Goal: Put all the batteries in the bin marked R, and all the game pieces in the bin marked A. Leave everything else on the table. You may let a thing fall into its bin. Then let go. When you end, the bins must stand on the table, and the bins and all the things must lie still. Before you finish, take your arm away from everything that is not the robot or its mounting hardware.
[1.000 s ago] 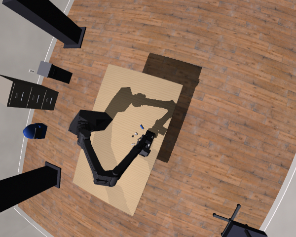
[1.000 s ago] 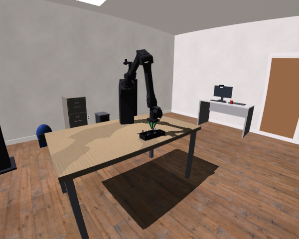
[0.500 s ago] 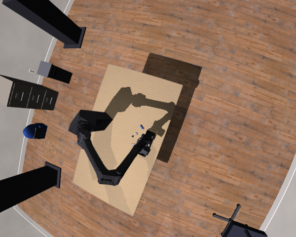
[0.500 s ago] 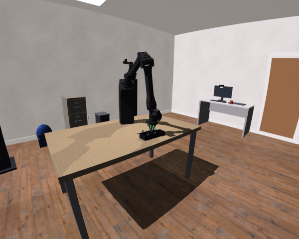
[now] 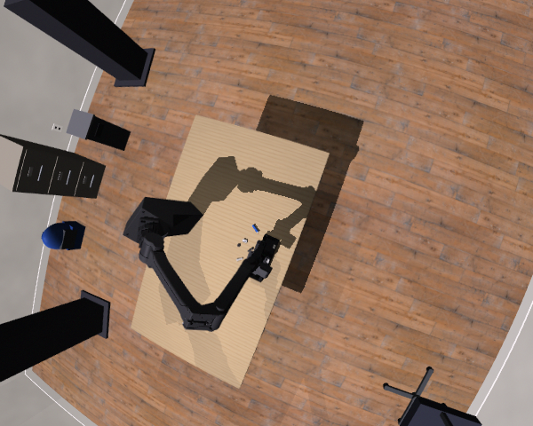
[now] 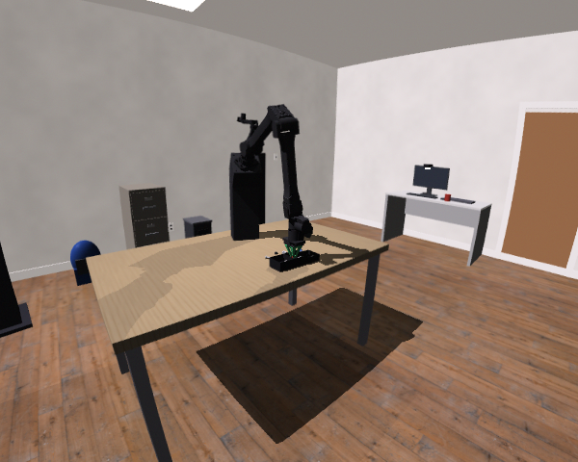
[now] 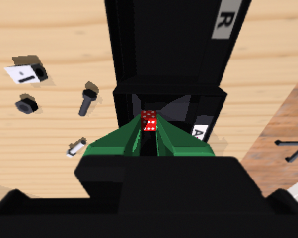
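Right now my hand is 2 cm short of the black divided bin and 1 cm above it. Also, from my hand: black bolt (7 cm behind, 3 cm to the left, 2 cm below); pale piece (11 cm behind, 6 cm to the left, 2 cm below); red die (right at my hand).
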